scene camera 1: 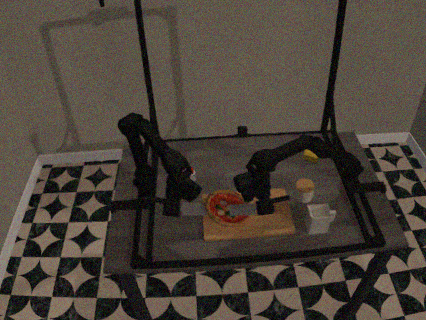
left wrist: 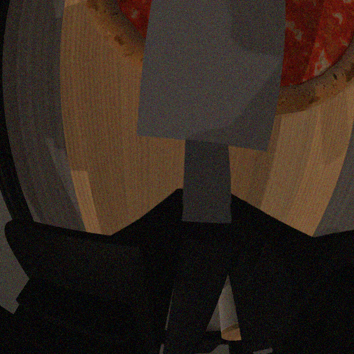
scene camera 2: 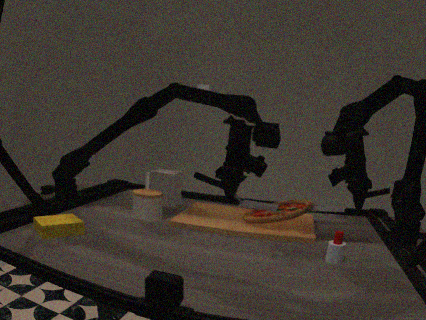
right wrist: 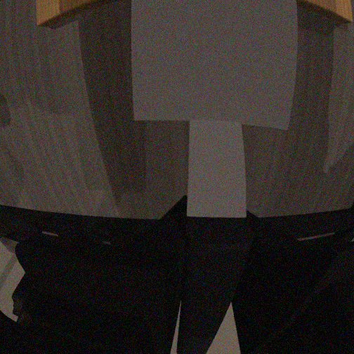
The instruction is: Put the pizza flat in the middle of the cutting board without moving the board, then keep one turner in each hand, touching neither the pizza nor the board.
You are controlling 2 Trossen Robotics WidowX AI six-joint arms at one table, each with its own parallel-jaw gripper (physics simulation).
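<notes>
A pizza (scene camera 1: 215, 207) (scene camera 2: 265, 216) (left wrist: 315, 60) is on the wooden cutting board (scene camera 1: 250, 230) (scene camera 2: 220, 220) (left wrist: 100, 100) (right wrist: 45, 12), toward its left in scene camera 1. In scene camera 2 it looks tilted, its right side raised. My left gripper (scene camera 1: 265, 212) (scene camera 2: 231, 199) (left wrist: 200, 197) is shut on a turner, whose grey blade (scene camera 1: 244, 209) (left wrist: 210, 75) covers part of the pizza; contact cannot be told. My right gripper (scene camera 1: 171, 212) (scene camera 2: 358, 206) (right wrist: 203, 203) is shut on the other turner, whose blade (scene camera 1: 193, 209) (right wrist: 215, 60) points toward the board; its tip is hidden.
A lidded jar (scene camera 1: 305, 190) (scene camera 2: 147, 205) and a white pitcher (scene camera 1: 318, 220) stand right of the board in scene camera 1. A yellow sponge (scene camera 1: 310, 156) (scene camera 2: 59, 226) lies behind them. A red-capped bottle (scene camera 2: 335, 252) stands near the board in scene camera 2.
</notes>
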